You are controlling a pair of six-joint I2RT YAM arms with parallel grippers.
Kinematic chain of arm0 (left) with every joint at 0, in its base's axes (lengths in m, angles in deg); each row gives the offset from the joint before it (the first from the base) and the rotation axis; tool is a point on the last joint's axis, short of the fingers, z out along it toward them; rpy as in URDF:
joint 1: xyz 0 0 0.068 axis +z
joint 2: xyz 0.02 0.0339 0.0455 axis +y
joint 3: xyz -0.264 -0.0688 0 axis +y
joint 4: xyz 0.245 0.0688 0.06 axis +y
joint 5: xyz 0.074 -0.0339 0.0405 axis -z
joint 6: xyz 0.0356 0 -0.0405 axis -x
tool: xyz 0 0 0 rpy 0 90 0
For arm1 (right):
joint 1: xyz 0 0 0.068 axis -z
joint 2: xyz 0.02 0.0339 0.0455 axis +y
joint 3: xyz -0.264 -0.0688 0 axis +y
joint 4: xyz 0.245 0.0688 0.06 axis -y
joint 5: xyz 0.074 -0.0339 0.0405 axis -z
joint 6: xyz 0.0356 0 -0.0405 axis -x
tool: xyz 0 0 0 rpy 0 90 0
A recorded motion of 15 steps. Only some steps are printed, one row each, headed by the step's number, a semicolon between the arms.
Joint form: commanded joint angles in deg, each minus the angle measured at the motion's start. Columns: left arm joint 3, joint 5, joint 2, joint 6, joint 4, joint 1; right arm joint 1, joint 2, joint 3, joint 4, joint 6, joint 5.
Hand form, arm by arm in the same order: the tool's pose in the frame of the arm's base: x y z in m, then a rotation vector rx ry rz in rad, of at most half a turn. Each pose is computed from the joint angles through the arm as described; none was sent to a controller.
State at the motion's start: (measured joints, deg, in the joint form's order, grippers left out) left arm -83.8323 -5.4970 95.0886 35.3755 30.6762 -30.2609; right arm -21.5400 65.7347 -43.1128 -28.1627 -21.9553 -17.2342
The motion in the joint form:
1: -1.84 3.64 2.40 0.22 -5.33 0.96; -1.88 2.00 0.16 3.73 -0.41 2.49
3: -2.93 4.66 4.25 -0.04 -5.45 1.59; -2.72 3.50 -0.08 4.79 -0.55 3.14
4: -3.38 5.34 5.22 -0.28 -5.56 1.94; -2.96 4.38 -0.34 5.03 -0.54 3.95
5: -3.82 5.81 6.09 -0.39 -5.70 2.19; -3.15 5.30 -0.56 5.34 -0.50 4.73
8: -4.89 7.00 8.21 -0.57 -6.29 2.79; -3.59 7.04 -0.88 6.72 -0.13 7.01
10: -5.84 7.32 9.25 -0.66 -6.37 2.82; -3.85 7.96 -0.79 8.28 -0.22 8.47
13: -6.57 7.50 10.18 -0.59 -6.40 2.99; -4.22 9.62 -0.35 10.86 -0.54 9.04
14: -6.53 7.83 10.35 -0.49 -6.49 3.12; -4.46 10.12 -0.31 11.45 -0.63 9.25
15: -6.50 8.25 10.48 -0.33 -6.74 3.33; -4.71 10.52 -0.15 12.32 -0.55 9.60
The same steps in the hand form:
1: 0.3440 -0.1917 0.3176 -0.1437 2.2787 -0.5774; 0.2151 0.1031 0.2275 -0.1434 2.5019 0.6603
3: 0.3526 -0.1922 0.3120 -0.1417 2.2925 -0.5821; 0.2184 0.1079 0.2243 -0.1530 2.5062 0.6527
4: 0.3571 -0.1923 0.3084 -0.1378 2.3016 -0.5856; 0.2207 0.1095 0.2225 -0.1511 2.5118 0.6353
5: 0.3610 -0.1927 0.3053 -0.1364 2.3080 -0.5885; 0.2230 0.1110 0.2203 -0.1491 2.5173 0.6179
8: 0.3706 -0.1937 0.2979 -0.1341 2.3195 -0.5996; 0.2284 0.1141 0.2165 -0.1482 2.5122 0.5706
10: 0.3747 -0.1958 0.2964 -0.1299 2.3210 -0.6044; 0.2316 0.1159 0.2140 -0.1406 2.4996 0.5461
13: 0.3787 -0.1966 0.2941 -0.1333 2.3243 -0.6054; 0.2359 0.1195 0.2077 -0.1375 2.4912 0.5422
14: 0.3796 -0.1962 0.2928 -0.1350 2.3277 -0.6103; 0.2368 0.1210 0.2061 -0.1391 2.4903 0.5406
15: 0.3808 -0.1953 0.2921 -0.1384 2.3276 -0.6184; 0.2377 0.1225 0.2046 -0.1435 2.4839 0.5367

